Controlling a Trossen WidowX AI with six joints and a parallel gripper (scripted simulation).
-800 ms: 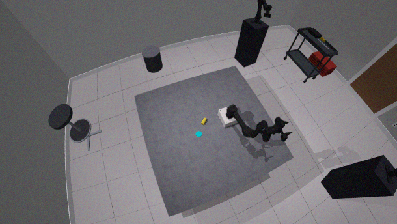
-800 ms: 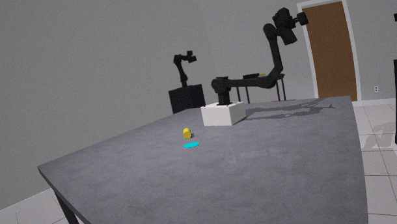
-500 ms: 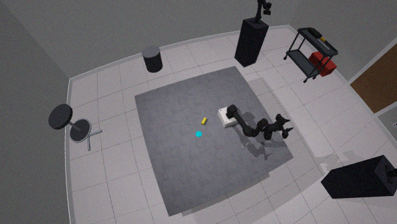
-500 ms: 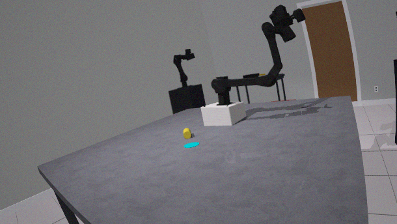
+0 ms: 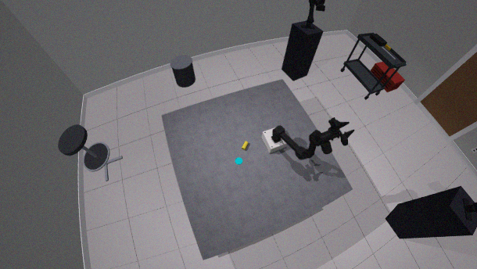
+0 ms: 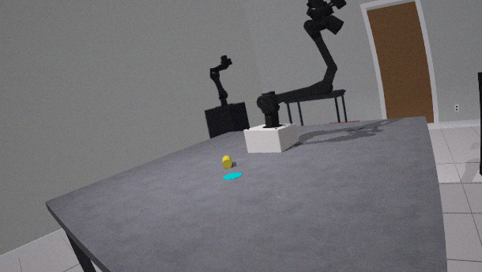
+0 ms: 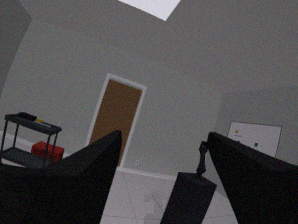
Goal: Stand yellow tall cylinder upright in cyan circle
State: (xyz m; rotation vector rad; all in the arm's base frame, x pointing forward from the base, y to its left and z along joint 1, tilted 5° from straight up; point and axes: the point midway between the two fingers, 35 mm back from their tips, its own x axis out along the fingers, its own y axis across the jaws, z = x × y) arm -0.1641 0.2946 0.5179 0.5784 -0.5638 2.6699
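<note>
The yellow tall cylinder is 570 mm below my gripper tip, 450 mm ahead of it and 440 mm to the right of it. Also, from my gripper tip: cyan circle 590 mm below, 550 mm ahead, 350 mm to the right.
</note>
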